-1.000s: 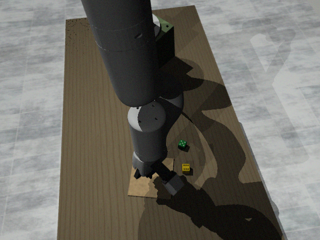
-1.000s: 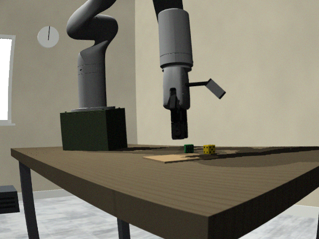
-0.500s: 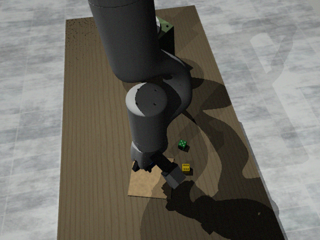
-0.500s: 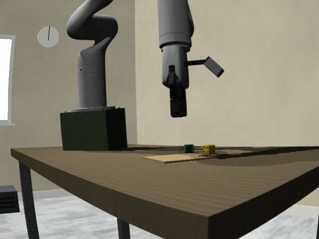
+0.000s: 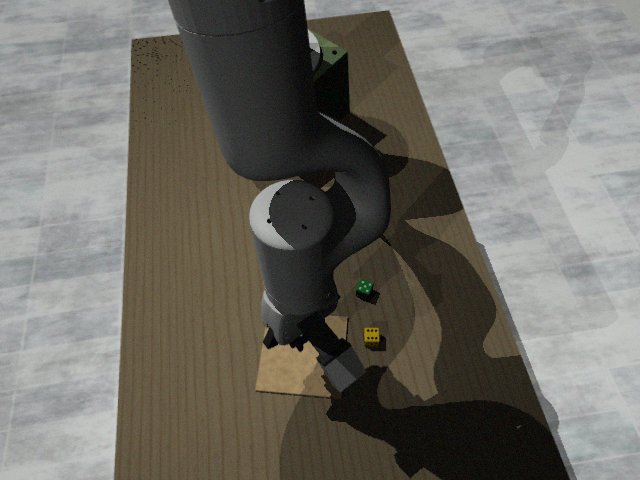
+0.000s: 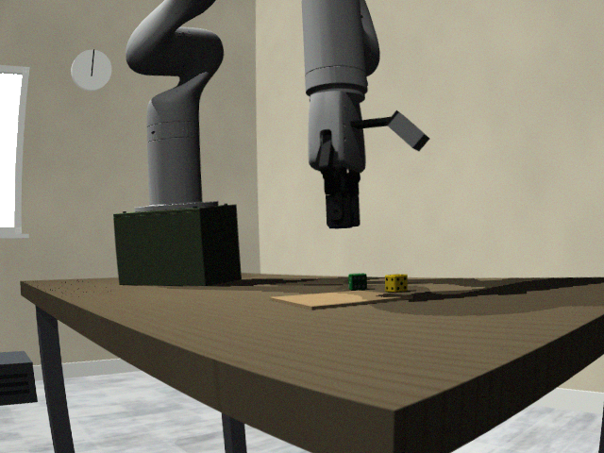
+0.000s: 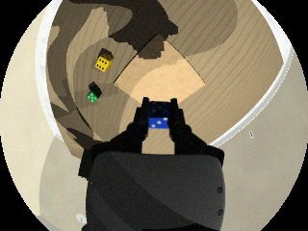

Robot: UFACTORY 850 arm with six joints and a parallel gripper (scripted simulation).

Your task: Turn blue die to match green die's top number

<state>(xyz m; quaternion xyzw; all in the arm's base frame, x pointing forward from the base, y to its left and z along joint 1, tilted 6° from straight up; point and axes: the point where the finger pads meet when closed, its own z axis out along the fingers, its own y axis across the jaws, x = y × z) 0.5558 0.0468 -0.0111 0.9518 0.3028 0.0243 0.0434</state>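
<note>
My gripper is now 1 cm above the blue die. The rest, counted from my hand: tan mat: 11 cm below, 1 cm to the right, 1 cm behind; yellow die: 11 cm to the left, 10 cm below, 3 cm behind; green die: 12 cm behind, 11 cm to the left, 10 cm below.
</note>
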